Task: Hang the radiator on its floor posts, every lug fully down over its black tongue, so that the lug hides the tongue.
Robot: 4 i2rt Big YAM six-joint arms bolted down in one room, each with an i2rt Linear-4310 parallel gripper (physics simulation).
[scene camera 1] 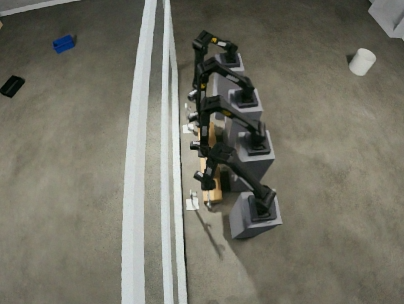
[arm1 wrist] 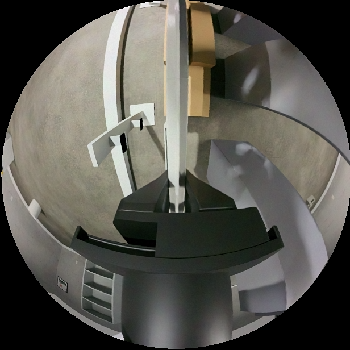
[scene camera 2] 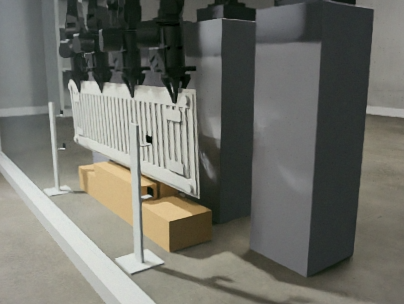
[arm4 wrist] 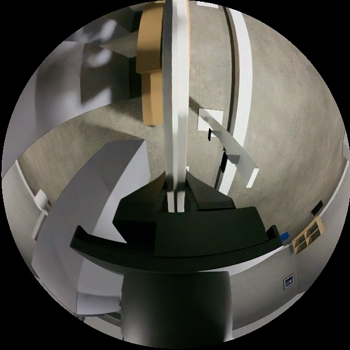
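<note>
The white ribbed radiator point(arm1 wrist: 176, 100) point(arm4 wrist: 176, 100) point(scene camera 2: 115, 120) is upright, held along its top edge. Arm1's gripper point(arm1 wrist: 176, 190) and arm4's gripper point(arm4 wrist: 176, 190) are shut on it. In scene camera 2 four grippers stand in a row at the top edge, the rightmost gripper point(scene camera 2: 175, 96) near the corner. The near post point(scene camera 2: 136, 210) and far post point(scene camera 2: 54, 160) stand in front of the radiator, apart from it. Black tongues point(arm1 wrist: 124, 143) point(arm4 wrist: 224, 162) point(scene camera 2: 149, 139) are exposed; a lower tongue point(scene camera 2: 150, 191) also shows. The lug plate point(scene camera 2: 174, 116) is on the radiator's face, off the tongues.
Tan blocks point(arm1 wrist: 199, 92) point(arm4 wrist: 152, 100) point(scene camera 2: 190, 220) lie on the floor below the radiator. Grey pedestals point(scene camera 1: 255, 220) point(scene camera 2: 285, 140) carry the arms on the side away from the posts. A long white rail point(arm1 wrist: 111, 75) point(arm4 wrist: 245, 75) point(scene camera 2: 55, 225) runs past the posts' bases.
</note>
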